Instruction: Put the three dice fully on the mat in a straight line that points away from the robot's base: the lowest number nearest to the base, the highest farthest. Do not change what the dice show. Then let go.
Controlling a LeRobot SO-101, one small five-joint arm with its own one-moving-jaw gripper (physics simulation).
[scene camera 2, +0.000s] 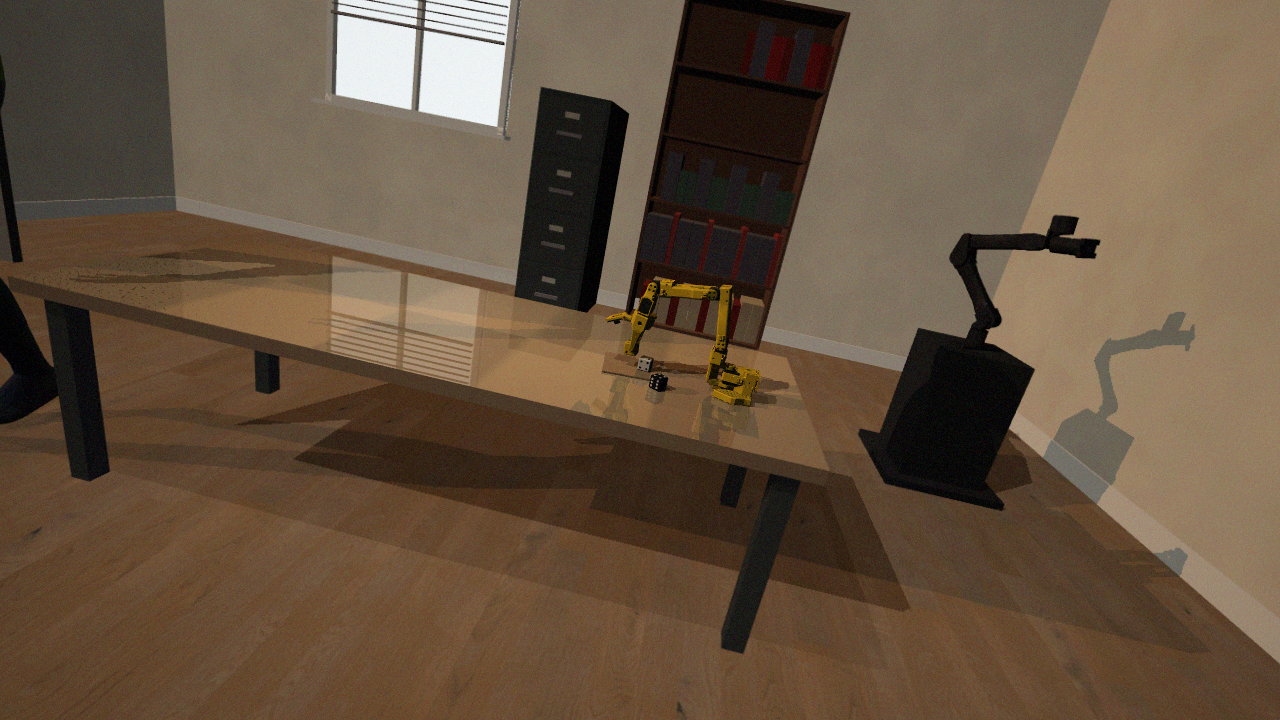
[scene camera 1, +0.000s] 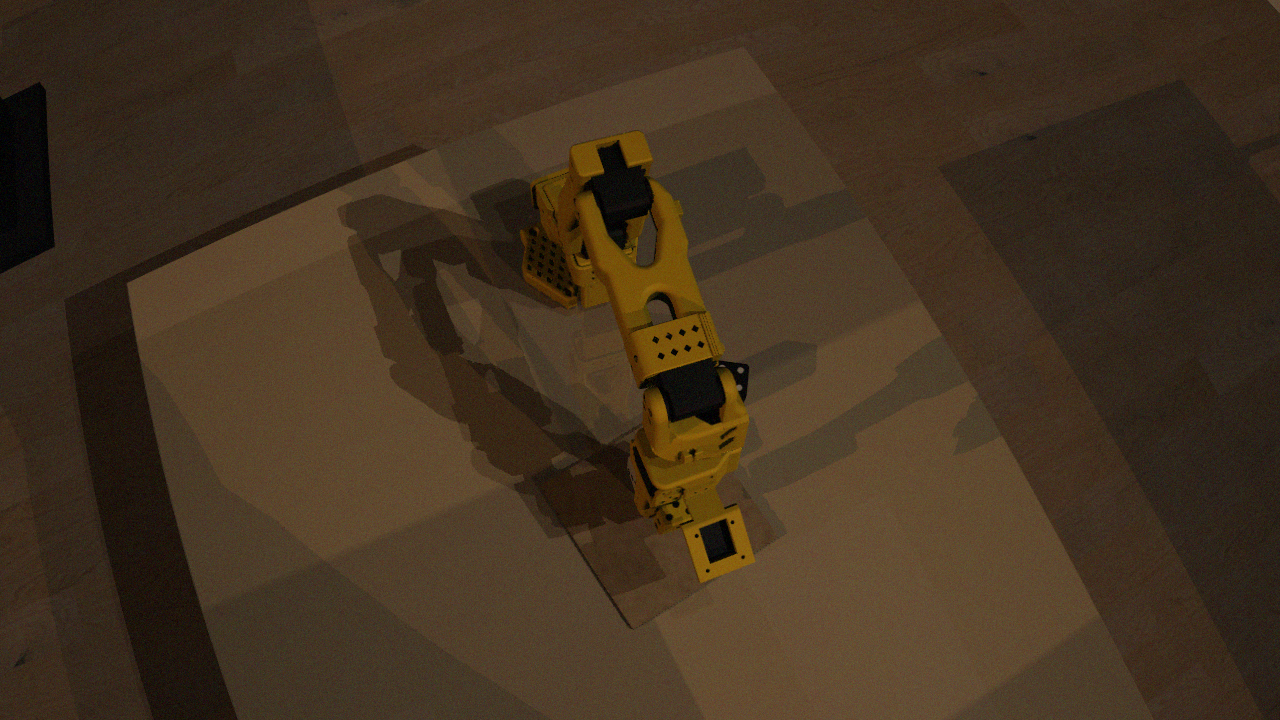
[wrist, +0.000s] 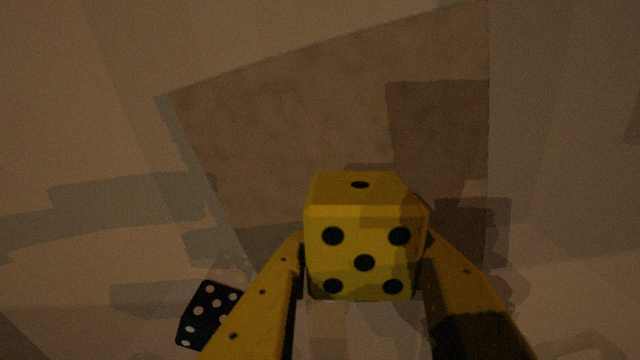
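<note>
Things in the scene: a yellow die point(wrist: 364, 231), a black die point(wrist: 212, 302) and a brown mat point(scene camera 1: 645, 573).
</note>
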